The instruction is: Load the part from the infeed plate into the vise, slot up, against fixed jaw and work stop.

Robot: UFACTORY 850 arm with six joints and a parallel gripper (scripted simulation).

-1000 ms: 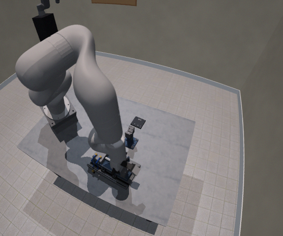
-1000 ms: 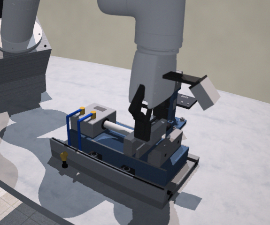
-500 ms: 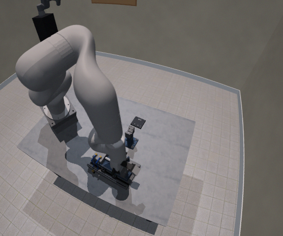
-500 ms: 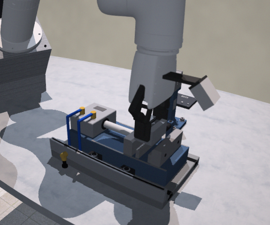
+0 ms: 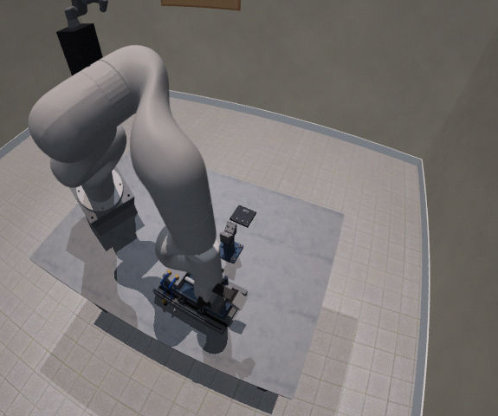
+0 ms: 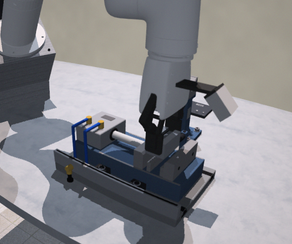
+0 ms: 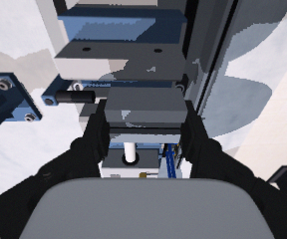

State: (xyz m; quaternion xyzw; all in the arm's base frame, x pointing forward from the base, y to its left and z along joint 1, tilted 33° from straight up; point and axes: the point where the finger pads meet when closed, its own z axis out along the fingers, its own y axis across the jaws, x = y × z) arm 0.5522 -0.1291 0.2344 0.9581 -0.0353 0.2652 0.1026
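Now: hand 5 cm above the fixed jaw, 3 cm short of it and 2 cm to the right of it. From my hand the other things lie so: black work stop (7 cm to the left, 4 cm below, 1 cm ahead); then part (1 cm below); then moving jaw (5 cm below, 3 cm behind, 2 cm to the left).
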